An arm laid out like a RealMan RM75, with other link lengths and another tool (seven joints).
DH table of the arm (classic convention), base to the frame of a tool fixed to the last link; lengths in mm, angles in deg. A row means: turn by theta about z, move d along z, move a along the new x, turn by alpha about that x. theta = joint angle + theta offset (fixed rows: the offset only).
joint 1: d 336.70  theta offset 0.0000  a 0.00  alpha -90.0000
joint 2: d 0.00  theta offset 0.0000  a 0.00  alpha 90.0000
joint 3: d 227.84  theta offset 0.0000  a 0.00  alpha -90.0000
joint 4: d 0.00  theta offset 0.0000  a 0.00  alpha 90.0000
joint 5: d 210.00  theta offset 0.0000  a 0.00  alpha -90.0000
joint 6: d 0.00  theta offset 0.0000  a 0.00  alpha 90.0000
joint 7: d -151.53  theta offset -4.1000  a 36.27  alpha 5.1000
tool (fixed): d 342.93  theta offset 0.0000  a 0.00  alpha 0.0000
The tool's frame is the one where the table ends.
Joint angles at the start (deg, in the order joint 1, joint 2, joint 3, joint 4, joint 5, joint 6, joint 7): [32.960 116.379 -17.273 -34.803 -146.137 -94.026 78.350]
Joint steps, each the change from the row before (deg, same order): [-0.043 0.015 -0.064 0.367 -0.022 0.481 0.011]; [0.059 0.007 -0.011 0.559 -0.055 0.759 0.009]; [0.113 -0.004 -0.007 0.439 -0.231 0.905 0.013]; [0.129 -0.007 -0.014 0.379 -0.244 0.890 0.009]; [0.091 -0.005 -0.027 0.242 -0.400 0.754 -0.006]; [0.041 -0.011 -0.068 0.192 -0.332 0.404 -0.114]
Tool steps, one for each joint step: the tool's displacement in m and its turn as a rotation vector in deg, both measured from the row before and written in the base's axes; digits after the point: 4 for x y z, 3 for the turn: [0.0010 -0.0003 -0.0014 0.018 -0.086 -0.275]; [0.0011 0.0003 -0.0019 0.102 -0.139 -0.336]; [0.0017 0.0009 -0.0012 0.152 -0.453 -0.317]; [0.0017 0.0010 -0.0010 0.166 -0.505 -0.270]; [0.0021 0.0005 -0.0006 0.039 -0.628 -0.219]; [0.0013 -0.0002 -0.0006 -0.125 -0.436 -0.020]
